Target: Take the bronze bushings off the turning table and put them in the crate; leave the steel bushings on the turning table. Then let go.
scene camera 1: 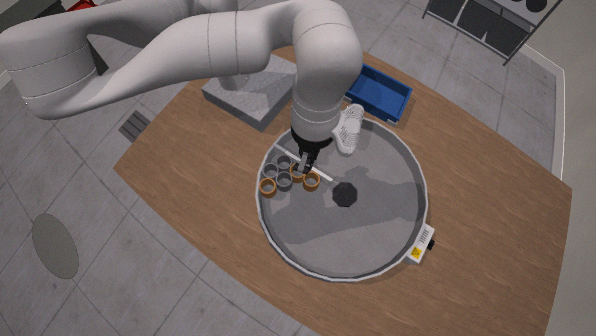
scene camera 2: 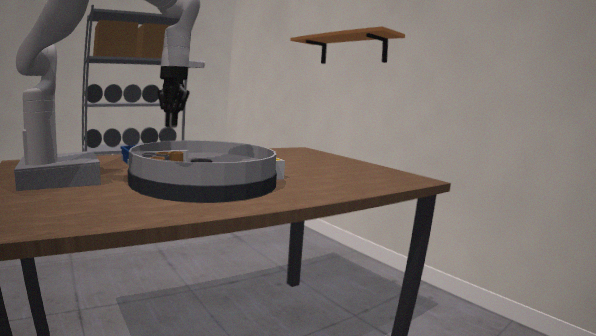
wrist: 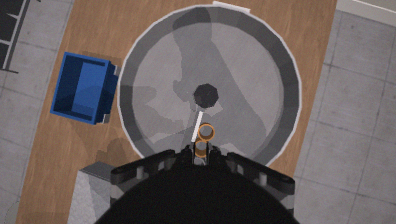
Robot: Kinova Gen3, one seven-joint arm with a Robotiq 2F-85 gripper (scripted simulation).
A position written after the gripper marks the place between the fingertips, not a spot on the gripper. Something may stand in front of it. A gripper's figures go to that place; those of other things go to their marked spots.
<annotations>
The gripper (wrist: 200,148): 17 cm from the lens. A blue crate (wrist: 79,78): 54 cm from the lens. A grey turning table (wrist: 220,70) is 30 cm from the lens. The marked spots on the blue crate and the grey turning table are 46 cm apart.
</annotations>
